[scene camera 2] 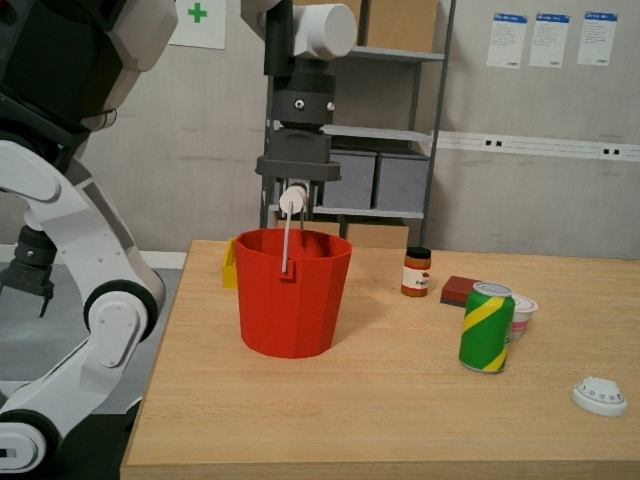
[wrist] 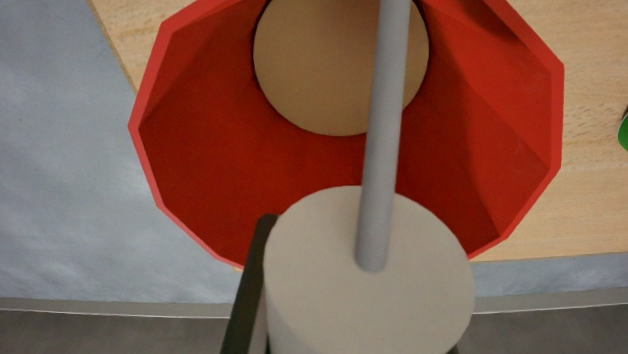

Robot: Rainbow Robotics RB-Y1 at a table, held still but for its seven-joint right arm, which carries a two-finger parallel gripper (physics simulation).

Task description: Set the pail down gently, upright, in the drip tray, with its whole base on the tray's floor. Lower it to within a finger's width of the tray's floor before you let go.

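The red pail [scene camera 2: 292, 304] [wrist: 300, 165] hangs upright, or nearly so, below my gripper [scene camera 2: 296, 206] [wrist: 362, 285], which is shut on the pale round grip of its handle. The handle's grey wire [scene camera 2: 286, 237] [wrist: 385, 120] runs down from the grip to the rim. A round tan surface [wrist: 330, 75] shows at the pail's bottom. The yellow drip tray [scene camera 2: 229, 276] shows as a small part behind the pail's left side in the scene view; the pail hides the rest. The tray does not show in the wrist view. The gap under the pail is hard to judge.
On the wooden table [scene camera 2: 361, 418] [wrist: 595, 215], right of the pail, stand a jar [scene camera 2: 416, 273], a dark red box [scene camera 2: 457, 290], a green can [scene camera 2: 485, 330], a white-pink cup [scene camera 2: 521, 315] and a white dial [scene camera 2: 599, 397]. A shelf rack [scene camera 2: 435, 129] stands behind.
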